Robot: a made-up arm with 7 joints. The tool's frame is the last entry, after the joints.
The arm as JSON. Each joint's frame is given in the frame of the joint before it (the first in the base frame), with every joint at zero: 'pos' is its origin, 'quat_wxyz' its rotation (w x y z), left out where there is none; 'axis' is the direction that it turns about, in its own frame. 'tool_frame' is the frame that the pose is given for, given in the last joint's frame.
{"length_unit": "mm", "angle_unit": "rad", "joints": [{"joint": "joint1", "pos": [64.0, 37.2, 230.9], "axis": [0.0, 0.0, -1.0]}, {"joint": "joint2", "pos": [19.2, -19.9, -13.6], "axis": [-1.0, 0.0, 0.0]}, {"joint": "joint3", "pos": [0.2, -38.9, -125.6], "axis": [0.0, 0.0, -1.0]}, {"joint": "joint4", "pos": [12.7, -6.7, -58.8], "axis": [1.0, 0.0, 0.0]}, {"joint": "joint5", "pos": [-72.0, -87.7, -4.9], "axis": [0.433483, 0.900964, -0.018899]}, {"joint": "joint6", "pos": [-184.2, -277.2, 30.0], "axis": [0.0, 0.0, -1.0]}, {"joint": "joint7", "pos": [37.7, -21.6, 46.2], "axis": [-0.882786, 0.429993, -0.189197]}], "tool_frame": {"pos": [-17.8, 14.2, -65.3], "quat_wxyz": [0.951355, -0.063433, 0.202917, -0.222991]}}
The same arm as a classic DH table. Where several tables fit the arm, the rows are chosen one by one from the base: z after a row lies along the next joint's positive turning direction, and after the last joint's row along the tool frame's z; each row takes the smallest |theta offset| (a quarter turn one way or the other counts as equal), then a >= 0, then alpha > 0; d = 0 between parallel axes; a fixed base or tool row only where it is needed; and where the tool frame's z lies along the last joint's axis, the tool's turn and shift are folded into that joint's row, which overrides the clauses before.
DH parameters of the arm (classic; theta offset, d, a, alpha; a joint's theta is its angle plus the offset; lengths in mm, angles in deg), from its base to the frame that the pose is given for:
base (fixed): 30.17 0 74 180
joint1: -59.83 -217.3 -19.9 90
joint2: 0 -19.4 -38.9 -90
joint3: 0 184.4 -6.7 -90
joint4: 88.8 -17.2 -6.7 64.31
joint5: -89.48 -426.9 45.8 88.92
joint6: -89.72 -61.6 2.9 -79.09
joint7: 14.19 -45 -19.5 -121.66
tool (fixed): 94.85 -66.8 0 0

